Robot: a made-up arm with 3 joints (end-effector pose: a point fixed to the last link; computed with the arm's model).
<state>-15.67 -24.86 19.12</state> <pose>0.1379 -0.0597 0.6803 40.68 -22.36 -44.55</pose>
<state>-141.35 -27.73 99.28</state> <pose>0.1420 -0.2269 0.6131 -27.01 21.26 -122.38</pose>
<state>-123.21 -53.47 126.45</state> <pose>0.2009 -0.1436 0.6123 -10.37 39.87 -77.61</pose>
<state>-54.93 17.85 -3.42</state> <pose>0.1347 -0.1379 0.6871 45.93 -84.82 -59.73</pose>
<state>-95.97 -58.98 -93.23</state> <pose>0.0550 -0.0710 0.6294 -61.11 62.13 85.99</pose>
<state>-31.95 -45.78 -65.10</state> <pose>0.0641 -0.1304 0.6384 103.63 -26.79 -117.86</pose>
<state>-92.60 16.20 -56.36</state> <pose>0.0517 -0.1821 0.6434 75.18 -130.22 -71.64</pose>
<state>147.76 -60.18 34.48</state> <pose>-0.0092 -0.1666 0.6758 -12.08 30.67 115.29</pose>
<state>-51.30 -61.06 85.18</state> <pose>0.1686 -0.0237 0.6514 -0.85 20.71 -40.08</pose>
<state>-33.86 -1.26 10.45</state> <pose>0.1480 -0.0958 0.6850 45.11 -53.91 -53.65</pose>
